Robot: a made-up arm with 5 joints. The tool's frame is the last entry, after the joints.
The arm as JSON. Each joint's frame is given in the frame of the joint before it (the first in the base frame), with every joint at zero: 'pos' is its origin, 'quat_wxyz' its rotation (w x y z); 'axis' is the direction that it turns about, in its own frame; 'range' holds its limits. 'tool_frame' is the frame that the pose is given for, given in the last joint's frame.
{
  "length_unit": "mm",
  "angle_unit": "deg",
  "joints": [
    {
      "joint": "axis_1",
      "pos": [
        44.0,
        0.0,
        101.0
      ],
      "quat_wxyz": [
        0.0,
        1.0,
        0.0,
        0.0
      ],
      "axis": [
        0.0,
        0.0,
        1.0
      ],
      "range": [
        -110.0,
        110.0
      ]
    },
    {
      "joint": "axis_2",
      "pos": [
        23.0,
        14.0,
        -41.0
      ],
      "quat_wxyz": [
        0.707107,
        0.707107,
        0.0,
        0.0
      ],
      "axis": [
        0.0,
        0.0,
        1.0
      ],
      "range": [
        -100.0,
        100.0
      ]
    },
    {
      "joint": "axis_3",
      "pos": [
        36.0,
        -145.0,
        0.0
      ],
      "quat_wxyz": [
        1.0,
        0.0,
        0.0,
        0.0
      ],
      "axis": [
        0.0,
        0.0,
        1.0
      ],
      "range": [
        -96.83,
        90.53
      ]
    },
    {
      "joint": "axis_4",
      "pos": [
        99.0,
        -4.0,
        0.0
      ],
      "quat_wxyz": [
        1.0,
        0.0,
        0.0,
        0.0
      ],
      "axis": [
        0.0,
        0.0,
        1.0
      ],
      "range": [
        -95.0,
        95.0
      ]
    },
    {
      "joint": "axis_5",
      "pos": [
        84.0,
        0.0,
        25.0
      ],
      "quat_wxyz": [
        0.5,
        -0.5,
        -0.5,
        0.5
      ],
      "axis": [
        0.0,
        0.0,
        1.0
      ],
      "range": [
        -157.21,
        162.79
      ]
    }
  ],
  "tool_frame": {
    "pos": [
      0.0,
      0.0,
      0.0
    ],
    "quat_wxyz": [
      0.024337,
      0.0,
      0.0,
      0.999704
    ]
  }
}
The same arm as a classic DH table. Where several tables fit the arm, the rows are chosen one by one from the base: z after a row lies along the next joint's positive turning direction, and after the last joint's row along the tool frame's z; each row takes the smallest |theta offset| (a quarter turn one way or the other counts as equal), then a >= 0, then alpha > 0; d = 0 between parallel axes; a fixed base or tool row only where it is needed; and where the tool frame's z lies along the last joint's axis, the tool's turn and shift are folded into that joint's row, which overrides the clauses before.
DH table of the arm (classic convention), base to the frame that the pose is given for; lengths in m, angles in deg. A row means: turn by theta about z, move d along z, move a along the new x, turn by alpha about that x. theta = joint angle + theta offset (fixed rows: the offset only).
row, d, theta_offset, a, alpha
base (fixed), 0.0000, 0.00, 0.0440, 180.00
axis_1, -0.1420, 0.00, 0.0230, 90.00
axis_2, 0.0000, -76.06, 0.1494, 0.00
axis_3, 0.0000, 73.74, 0.0991, 0.00
axis_4, 0.0110, -87.69, 0.0000, 90.00
axis_5, -0.0840, -2.79, 0.0000, 0.00
Joint limits (deg, base to tool): -110.00..110.00 -100.00..100.00 -96.83..90.53 -95.00..95.00 -157.21..162.79

